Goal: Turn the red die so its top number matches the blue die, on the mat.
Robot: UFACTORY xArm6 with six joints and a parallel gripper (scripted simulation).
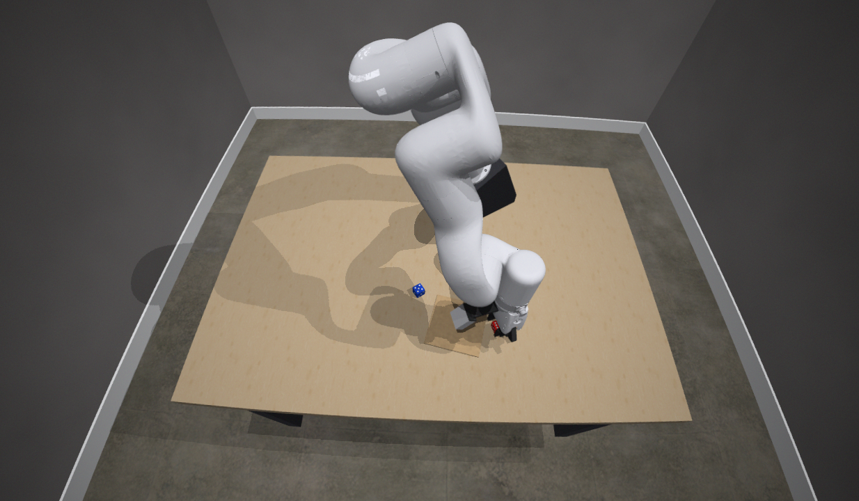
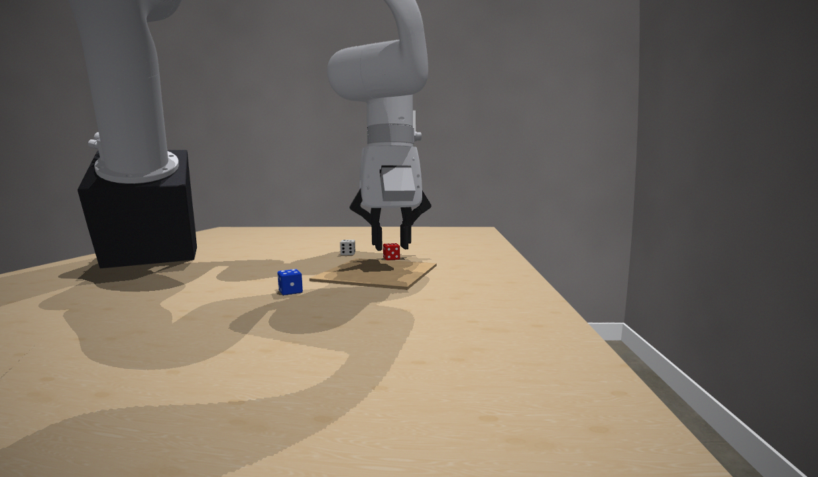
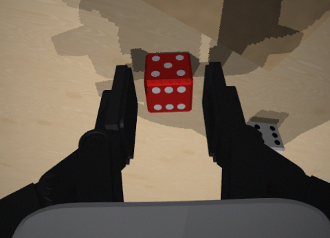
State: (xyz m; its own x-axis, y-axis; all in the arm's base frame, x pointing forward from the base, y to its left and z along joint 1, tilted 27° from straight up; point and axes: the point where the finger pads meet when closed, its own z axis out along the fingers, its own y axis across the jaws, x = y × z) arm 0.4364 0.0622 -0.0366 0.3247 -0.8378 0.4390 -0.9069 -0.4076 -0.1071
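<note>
Now: hand 2 cm above the red die. Also, from my hand: mat: 10 cm to the right, 4 cm below, 1 cm behind; blue die: 20 cm to the right, 10 cm behind, 2 cm below; white die: 9 cm behind, 4 cm to the left, 2 cm below.
</note>
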